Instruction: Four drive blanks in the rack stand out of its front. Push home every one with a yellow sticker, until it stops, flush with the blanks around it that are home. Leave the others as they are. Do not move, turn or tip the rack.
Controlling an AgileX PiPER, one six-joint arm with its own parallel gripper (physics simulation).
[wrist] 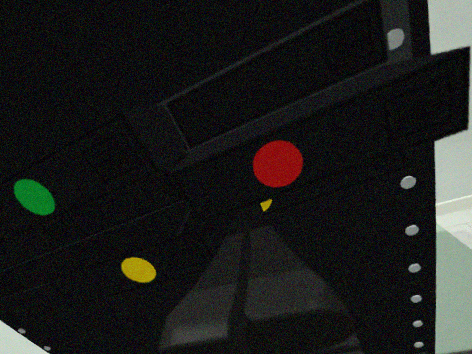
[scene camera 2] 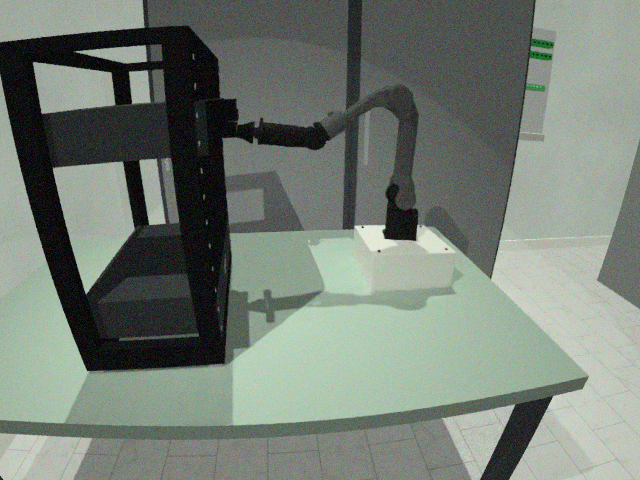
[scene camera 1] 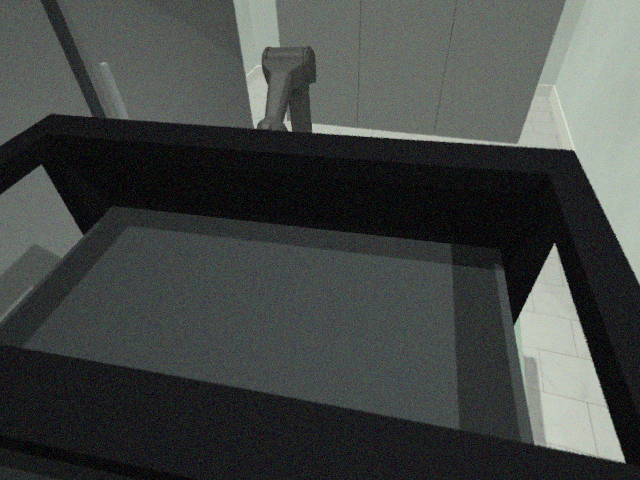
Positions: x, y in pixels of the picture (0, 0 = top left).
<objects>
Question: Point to a black rack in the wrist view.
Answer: At 329, 122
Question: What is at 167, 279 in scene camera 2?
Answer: A black rack.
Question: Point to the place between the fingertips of the gripper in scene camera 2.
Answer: At 226, 130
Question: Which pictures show the black rack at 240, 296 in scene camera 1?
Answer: The wrist view, scene camera 2 and scene camera 1: all of them.
</objects>
